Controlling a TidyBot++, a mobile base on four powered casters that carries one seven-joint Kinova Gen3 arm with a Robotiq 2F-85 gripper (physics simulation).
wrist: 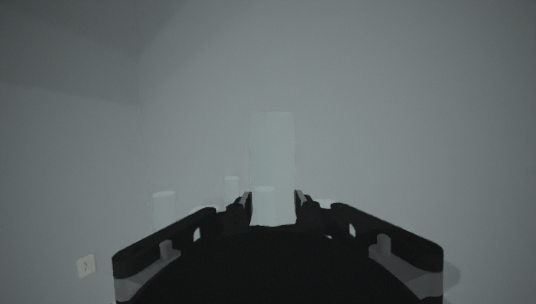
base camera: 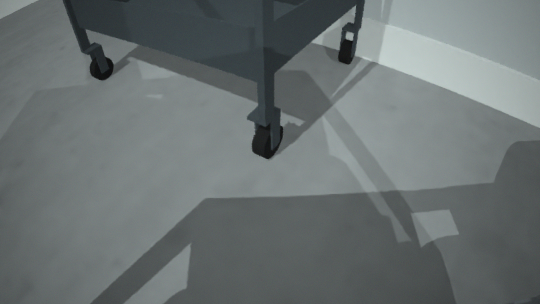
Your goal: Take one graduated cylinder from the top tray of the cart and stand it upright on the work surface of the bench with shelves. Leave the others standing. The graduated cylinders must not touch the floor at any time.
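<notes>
A pale, translucent graduated cylinder stands upright between the fingertips of my gripper in the wrist view; the gripper is shut on it. The tops of other graduated cylinders show lower and behind: one cylinder at the left, a thin cylinder left of the fingers, and one seen through the held cylinder. More rims are partly hidden behind the fingers. In the base camera view the lower part of the dark grey cart stands ahead; its top tray does not show. The bench does not show in either view.
The cart's nearest caster stands at the middle of the base camera view, with other casters behind it. A wall with a pale baseboard runs behind and right of the cart. A wall outlet shows low left in the wrist view.
</notes>
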